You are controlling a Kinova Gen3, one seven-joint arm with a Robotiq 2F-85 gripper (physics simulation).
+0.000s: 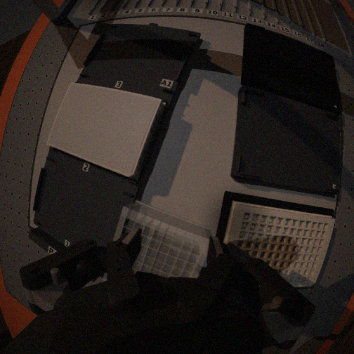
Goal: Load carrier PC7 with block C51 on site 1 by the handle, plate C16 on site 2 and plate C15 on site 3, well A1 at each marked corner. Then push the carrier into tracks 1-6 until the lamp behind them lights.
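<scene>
Carrier PC7 [82, 189], dark grey with labels 1, 2, 3 and A1, lies at the left. A pale, flat-topped plate [107, 127] sits on its middle site, 2. Sites 1 and 3 show bare dark surfaces. A translucent block with square wells [170, 247], which looks like block C51, is at the lower middle, beside the carrier's near end. My gripper [174, 242] is shut on this block, one fingertip at each side; its handle cannot be made out. A cream plate with many wells [280, 232] lies at the lower right. No plate names are readable.
Dark plate nests [287, 140] [290, 65] stand at the right, behind the well plate. Numbered tracks [200, 7] run along the far edge. An orange border [20, 75] curves down the left side. The lamp does not show.
</scene>
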